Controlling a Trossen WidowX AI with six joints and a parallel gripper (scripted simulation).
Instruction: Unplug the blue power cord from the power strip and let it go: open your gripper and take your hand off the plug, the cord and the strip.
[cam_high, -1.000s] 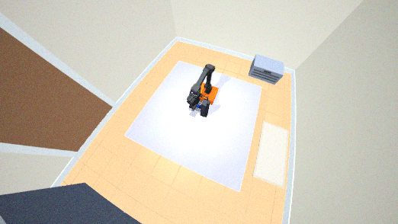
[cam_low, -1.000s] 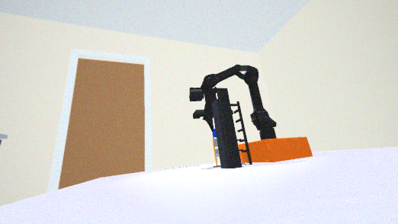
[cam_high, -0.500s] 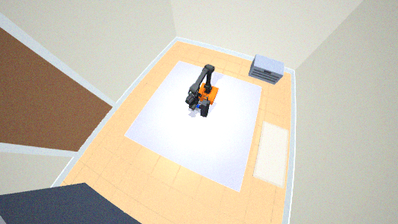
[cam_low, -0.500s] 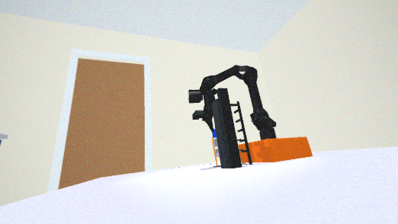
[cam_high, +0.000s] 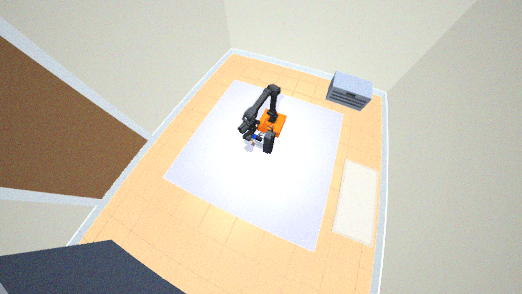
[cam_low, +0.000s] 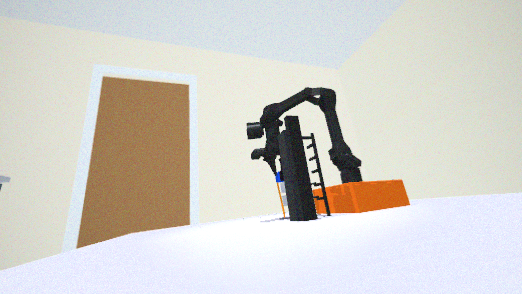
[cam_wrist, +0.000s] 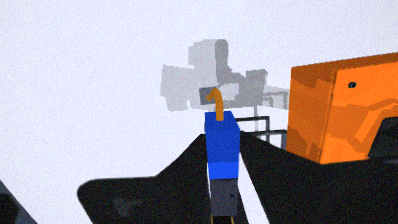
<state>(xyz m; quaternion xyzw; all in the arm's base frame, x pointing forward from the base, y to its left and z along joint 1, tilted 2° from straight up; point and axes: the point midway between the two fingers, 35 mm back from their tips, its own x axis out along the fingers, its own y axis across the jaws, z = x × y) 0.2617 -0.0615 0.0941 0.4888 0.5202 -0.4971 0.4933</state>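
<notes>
The blue plug lies 30 mm to the left of my gripper tip.
</notes>
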